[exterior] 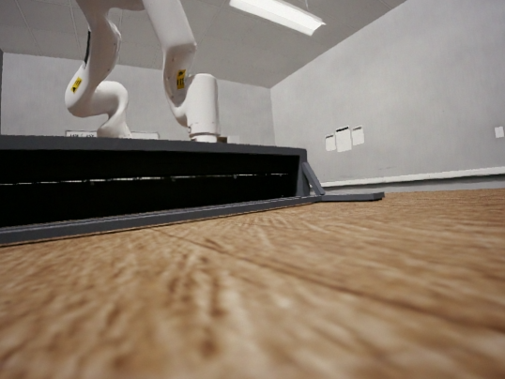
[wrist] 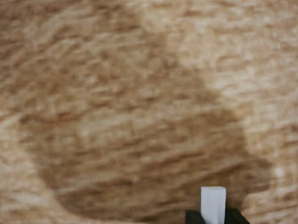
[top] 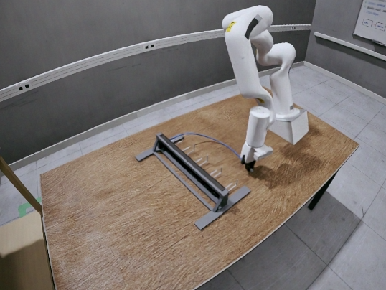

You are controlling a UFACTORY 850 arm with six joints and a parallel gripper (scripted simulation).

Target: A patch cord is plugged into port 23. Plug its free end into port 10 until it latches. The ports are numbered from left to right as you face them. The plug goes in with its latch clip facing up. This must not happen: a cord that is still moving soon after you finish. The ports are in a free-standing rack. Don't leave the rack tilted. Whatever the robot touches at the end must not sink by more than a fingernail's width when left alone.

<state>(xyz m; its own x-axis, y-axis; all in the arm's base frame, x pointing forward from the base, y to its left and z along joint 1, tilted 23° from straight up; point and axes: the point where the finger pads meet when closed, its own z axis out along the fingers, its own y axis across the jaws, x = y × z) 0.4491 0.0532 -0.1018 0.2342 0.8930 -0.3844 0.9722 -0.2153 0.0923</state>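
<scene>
The plug lies 2 cm to the left of my hand and 1 cm below it.
</scene>
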